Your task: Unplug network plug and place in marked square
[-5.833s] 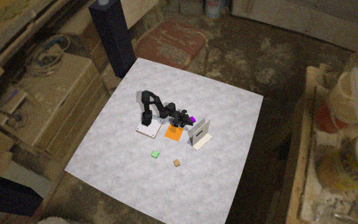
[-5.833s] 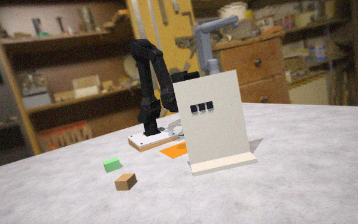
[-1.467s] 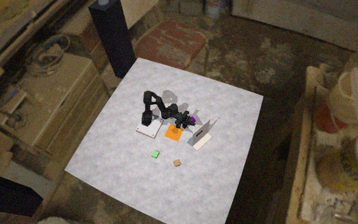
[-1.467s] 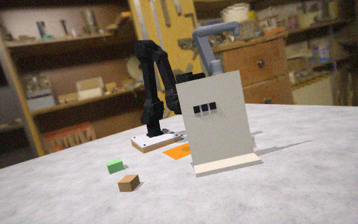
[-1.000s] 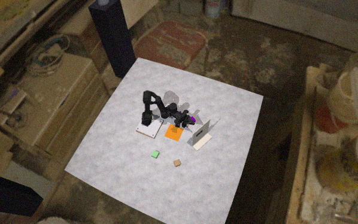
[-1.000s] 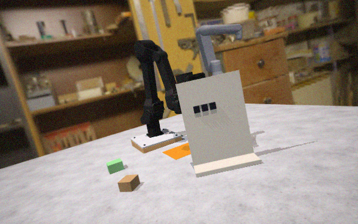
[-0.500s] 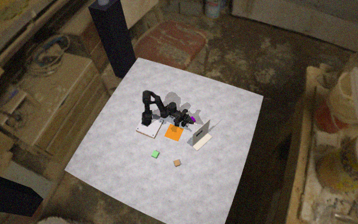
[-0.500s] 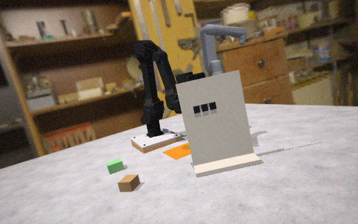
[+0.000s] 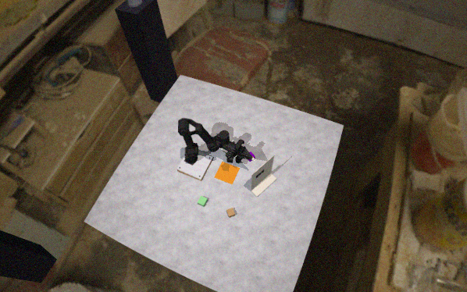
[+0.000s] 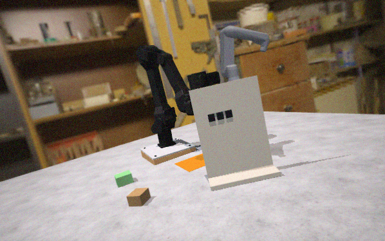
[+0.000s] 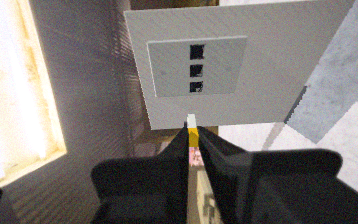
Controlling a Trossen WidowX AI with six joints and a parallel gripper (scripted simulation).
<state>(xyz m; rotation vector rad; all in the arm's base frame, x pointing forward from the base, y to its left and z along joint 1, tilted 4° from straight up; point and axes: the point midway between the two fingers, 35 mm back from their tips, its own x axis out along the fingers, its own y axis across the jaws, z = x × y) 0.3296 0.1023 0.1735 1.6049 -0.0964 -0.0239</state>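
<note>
Right now the orange marked square is 130 mm behind my gripper tip, 70 mm to the right of it and 180 mm below it. From my gripper tip the other things lie so: yellow network plug 10 mm ahead; then purple cube 50 mm behind, 90 mm to the left, 170 mm below; then grey panel 80 mm ahead, 50 mm to the right, 70 mm below.
</note>
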